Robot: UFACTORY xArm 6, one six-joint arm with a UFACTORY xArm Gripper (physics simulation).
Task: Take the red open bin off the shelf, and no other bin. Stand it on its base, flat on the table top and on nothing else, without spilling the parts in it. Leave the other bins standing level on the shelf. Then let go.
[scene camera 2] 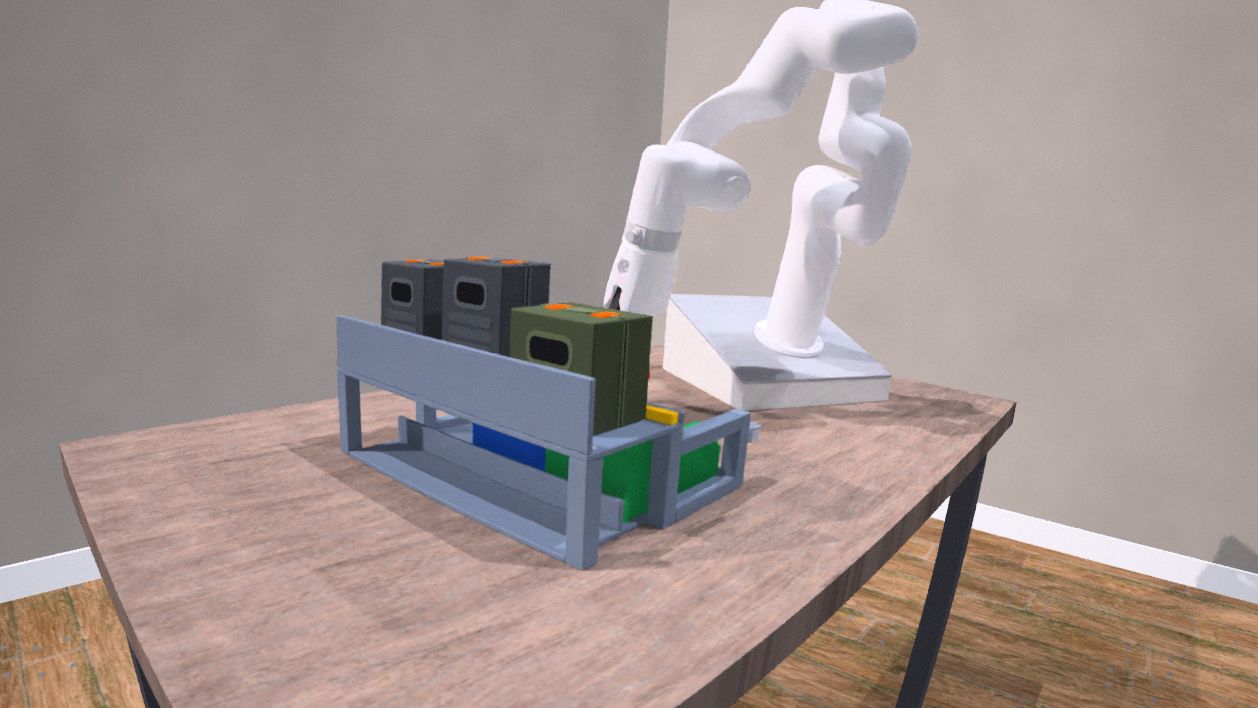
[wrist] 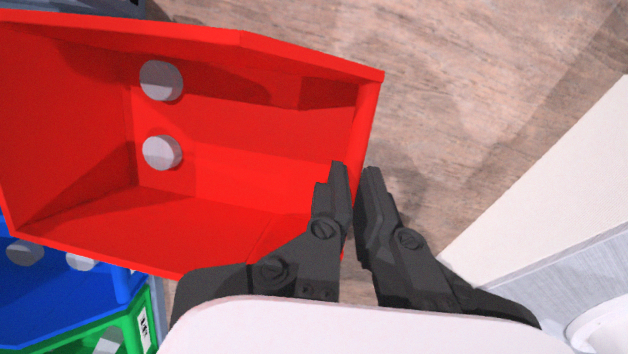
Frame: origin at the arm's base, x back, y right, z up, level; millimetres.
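Where they show: gripper, between the fingertips: (wrist: 348, 185); arm's base, origin of its link: (scene camera 2: 788, 340).
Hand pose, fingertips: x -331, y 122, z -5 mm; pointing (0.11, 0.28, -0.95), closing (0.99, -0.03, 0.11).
Observation:
Things, the pixels of their top centre, and the offset from my fingertips. "pt": a spot on its surface instead. Level surfaces: height alone.
- red open bin, centre of its top: (wrist: 157, 181) (scene camera 2: 583, 337) dx -80, dy +9, dz +34 mm
- blue bin, centre of its top: (scene camera 2: 559, 395) dx -242, dy -87, dz +0 mm
- green bin, centre of its top: (scene camera 2: 639, 417) dx -247, dy -198, dz +0 mm
- grey-blue shelf, a spot on its surface: (scene camera 2: 466, 374) pt dx -418, dy -126, dz +58 mm
- olive case, centre of its top: (scene camera 2: 581, 311) dx -346, dy -195, dz +116 mm
- wooden table, height of its surface: dz -81 mm
The red open bin (wrist: 225, 230) (scene camera 2: 649, 374) fills much of the wrist view, with two grey round parts (wrist: 161, 82) (wrist: 161, 151) inside. In the scene view a sliver of it shows behind the olive case. My gripper (wrist: 348, 185) is shut on its end lip, one finger inside and one outside. The bin overlaps the blue bin in the wrist view; its underside and its height above the table are hidden. The blue bin (scene camera 2: 506, 444) (wrist: 50, 305) and green bin (scene camera 2: 629, 479) (wrist: 132, 330) are at the grey-blue shelf (scene camera 2: 466, 374).
An olive case (scene camera 2: 616, 369) and two dark grey cases (scene camera 2: 523, 308) (scene camera 2: 422, 308) stand on top of the shelf. The white robot base (scene camera 2: 704, 352) (wrist: 575, 160) stands on the wooden table (scene camera 2: 352, 598) (wrist: 480, 45), on the outer finger's side of the gripper.

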